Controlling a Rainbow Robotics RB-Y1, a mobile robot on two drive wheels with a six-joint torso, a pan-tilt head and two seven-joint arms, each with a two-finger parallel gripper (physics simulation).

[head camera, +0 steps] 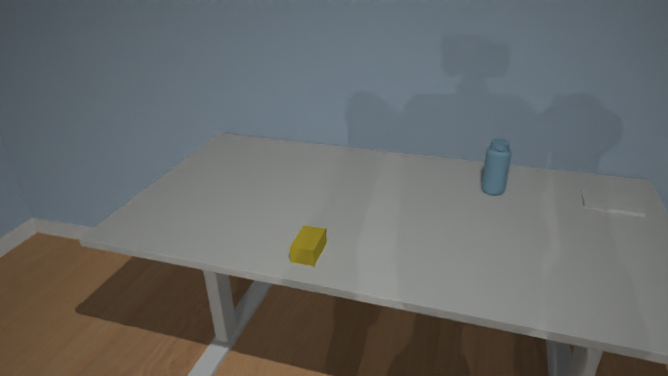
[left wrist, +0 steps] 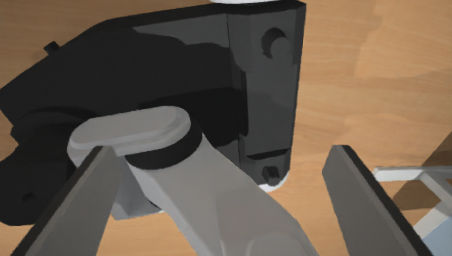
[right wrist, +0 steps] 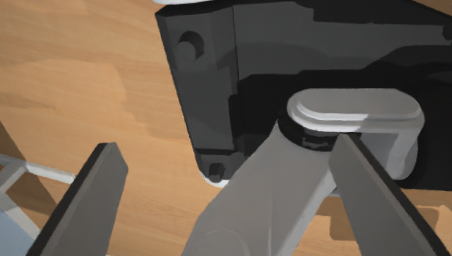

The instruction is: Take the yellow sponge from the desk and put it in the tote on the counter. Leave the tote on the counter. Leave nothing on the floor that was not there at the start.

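Frame: origin at the robot's base, x left, y back, z up, level; metres.
Where they show: left gripper, fingertip midpoint: [left wrist: 222, 159]; right gripper, fingertip midpoint: [right wrist: 228, 152].
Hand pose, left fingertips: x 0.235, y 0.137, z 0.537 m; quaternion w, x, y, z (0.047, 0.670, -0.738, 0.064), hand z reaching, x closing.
Note:
Things, the pixels of their top centre, and the offset from my left fingertips. Level surfaces: height alone.
- yellow sponge at its top centre: [head camera: 308, 237] dx -0.115, dy -1.010, dz +0.228 m
- white desk at its surface level: dz +0.183 m
- blue bottle at its top centre: [head camera: 500, 141] dx -0.654, dy -1.328, dz +0.348 m
- thin white object at its top centre: [head camera: 612, 200] dx -0.973, dy -1.255, dz +0.192 m
- wooden floor at its surface level: dz -0.537 m
The yellow sponge [head camera: 308, 245] lies flat on the white desk [head camera: 425, 270], near its front edge and left of the middle in the head view. My left gripper [left wrist: 222, 159] is open, with its two fingers wide apart and no object between them; the robot's own base and torso show behind them. My right gripper [right wrist: 228, 152] is open in the same way. Neither gripper shows in the head view, and the sponge shows in neither wrist view. The tote and the counter do not show in these views.
A blue bottle [head camera: 496, 168] stands upright at the back right of the desk. A thin white object [head camera: 614, 202] lies at the desk's right side. A blue wall [head camera: 280, 70] stands behind the desk. Desk legs [head camera: 221, 307] stand on the wooden floor [head camera: 45, 300].

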